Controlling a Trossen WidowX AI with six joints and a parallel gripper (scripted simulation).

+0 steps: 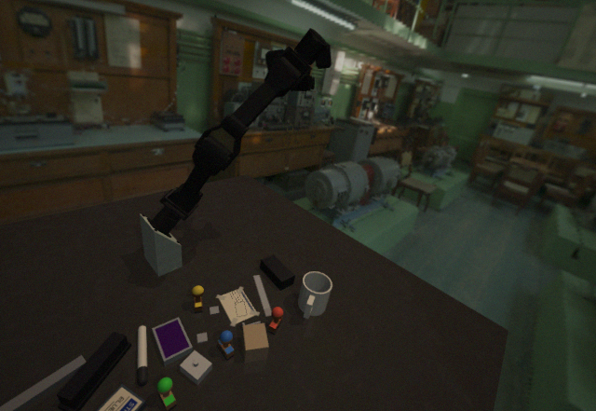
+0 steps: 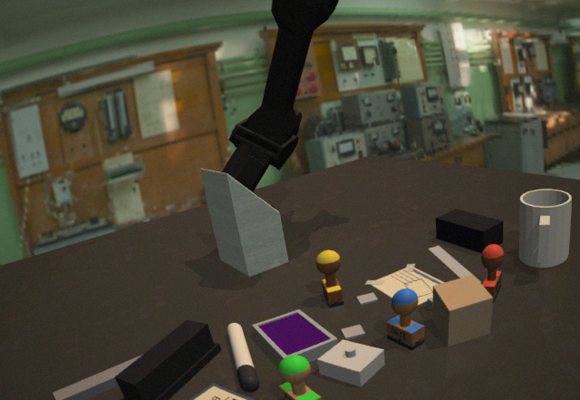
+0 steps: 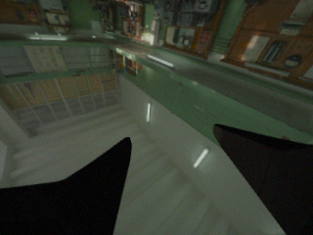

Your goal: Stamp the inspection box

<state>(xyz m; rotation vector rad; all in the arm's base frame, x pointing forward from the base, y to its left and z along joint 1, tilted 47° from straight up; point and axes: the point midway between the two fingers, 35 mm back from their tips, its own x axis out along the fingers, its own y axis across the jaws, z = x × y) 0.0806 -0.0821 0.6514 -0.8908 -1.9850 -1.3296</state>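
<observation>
Now: gripper tip 630 mm above the green-knobbed stamp, 560 mm to the left of it and 380 mm short of it. The rest, counted from my gripper tip: cream card (650 mm below, 330 mm to the right, 260 mm ahead); black box (630 mm below, 230 mm ahead, 180 mm to the right); white mug (610 mm below, 380 mm ahead, 170 mm to the right).
</observation>
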